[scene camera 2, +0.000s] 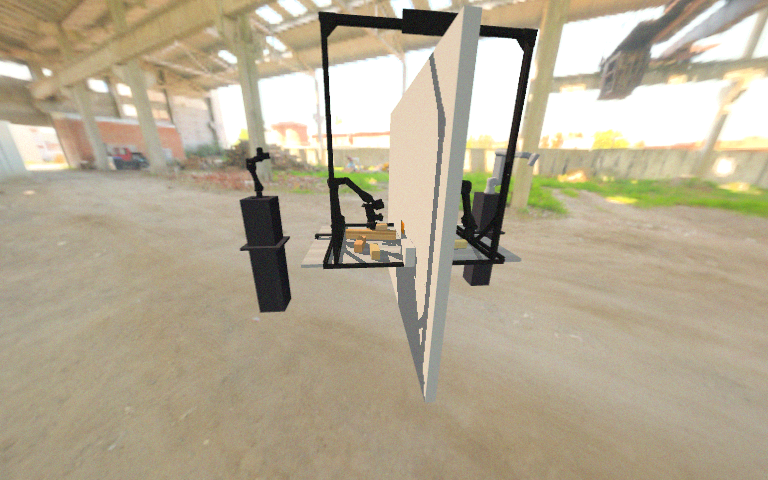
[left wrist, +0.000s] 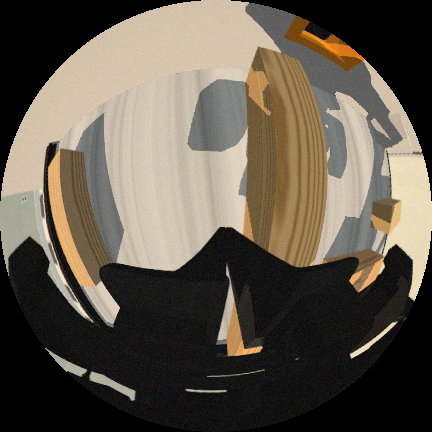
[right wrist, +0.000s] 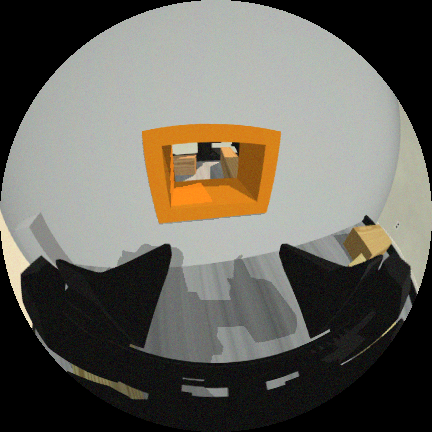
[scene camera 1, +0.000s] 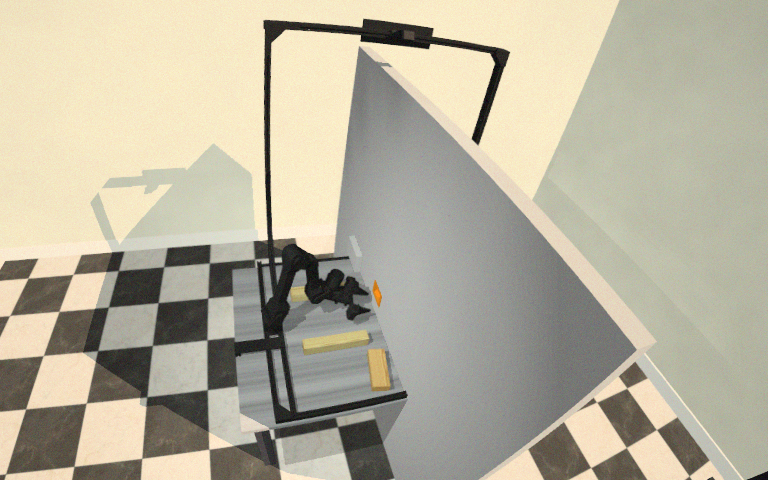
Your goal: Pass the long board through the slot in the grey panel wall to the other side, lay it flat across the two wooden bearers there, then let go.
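Frame: origin at the left arm's base, x ahead, y left, z up, level; millimetres.
Where they show: left gripper, fingertip midpoint: (scene camera 2: 374, 233) (left wrist: 224, 232); right gripper, fingertip midpoint: (right wrist: 227, 250) (scene camera 1: 369, 302); left arm's base at its link origin: (right wrist: 204, 154); right arm's base at its link origin: (scene camera 2: 468, 236) (scene camera 1: 272, 328).
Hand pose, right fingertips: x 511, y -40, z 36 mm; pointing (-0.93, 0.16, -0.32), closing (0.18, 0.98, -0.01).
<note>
Each offset is from my right fingertips to the top centre of the thing. "spot": to the spot under its first point.
The long wooden board {dy +83, dx -282, dz +4 mm} (left wrist: 285, 160) (scene camera 2: 370, 233) lies on the table on the left arm's side and points toward the orange-framed slot (left wrist: 342, 54) (scene camera 2: 402, 228) in the grey panel wall (scene camera 1: 454, 262) (right wrist: 201, 72). My left gripper (left wrist: 224, 232) (scene camera 2: 373, 216) is shut at the board's near end with nothing between its fingers; the board runs past just right of them. My right gripper (right wrist: 227, 250) (scene camera 1: 364, 299) is open and empty, low over the table and facing the slot {spot: dy -43, dx -26, dz +52 mm} (right wrist: 157, 173) (scene camera 1: 376, 292). Through the slot, the right wrist view shows the board's far end {spot: dy +66, dx -235, dz +4 mm} (right wrist: 229, 160).
Two pale wooden bearers {dy +146, dx +174, dz -11 mm} (scene camera 1: 335, 341) {dy +293, dx +45, dz -17 mm} (scene camera 1: 378, 369) lie on the right arm's table, with a third block (scene camera 1: 298, 293) (right wrist: 366, 241) near the arm. On the left side lie a long block {dy +288, dx -226, dz -11 mm} (left wrist: 76, 217) and small blocks {dy -219, dx -275, dz -5 mm} (left wrist: 386, 213) {dy -88, dx -357, dz -5 mm} (scene camera 2: 359, 245) (scene camera 2: 375, 250). A black frame (scene camera 1: 269, 143) surrounds the table.
</note>
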